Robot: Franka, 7 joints.
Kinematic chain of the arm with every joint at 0, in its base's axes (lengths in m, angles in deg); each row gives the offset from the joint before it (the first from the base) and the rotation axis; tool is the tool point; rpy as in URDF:
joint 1: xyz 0 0 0.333 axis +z
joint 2: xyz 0 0 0 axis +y
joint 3: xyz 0 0 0.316 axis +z
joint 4: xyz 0.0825 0 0 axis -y
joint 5: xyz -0.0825 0 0.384 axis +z
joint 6: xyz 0 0 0 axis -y
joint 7: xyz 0.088 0 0 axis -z
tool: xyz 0 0 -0.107 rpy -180 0 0
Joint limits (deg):
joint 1: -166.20..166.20
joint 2: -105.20..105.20
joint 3: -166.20..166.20
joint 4: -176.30..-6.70
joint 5: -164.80..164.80
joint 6: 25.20..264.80
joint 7: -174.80..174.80
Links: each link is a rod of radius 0.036 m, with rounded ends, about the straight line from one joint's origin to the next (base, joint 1, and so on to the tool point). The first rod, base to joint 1, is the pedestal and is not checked.
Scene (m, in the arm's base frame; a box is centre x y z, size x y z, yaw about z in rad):
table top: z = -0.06
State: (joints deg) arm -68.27 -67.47 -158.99 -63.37 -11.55 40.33 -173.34
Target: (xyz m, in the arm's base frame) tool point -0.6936 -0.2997 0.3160
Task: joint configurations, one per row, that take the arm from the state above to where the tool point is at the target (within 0.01 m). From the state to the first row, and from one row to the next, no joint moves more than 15 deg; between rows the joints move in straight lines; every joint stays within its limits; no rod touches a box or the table.
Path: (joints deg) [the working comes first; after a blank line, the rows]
Joints at the target: -2.21 -66.27 -130.34 -45.84 -4.94 85.61 -173.34
Straight joint move there: clear.

1: -55.06 -67.23 -153.26 -59.86 -10.23 49.39 -173.34
2: -41.85 -66.99 -147.53 -56.36 -8.90 58.44 -173.34
3: -28.64 -66.75 -141.80 -52.85 -7.58 67.50 -173.34
4: -15.42 -66.51 -136.07 -49.35 -6.26 76.55 -173.34
5: -2.21 -66.27 -130.34 -45.84 -4.94 85.61 -173.34

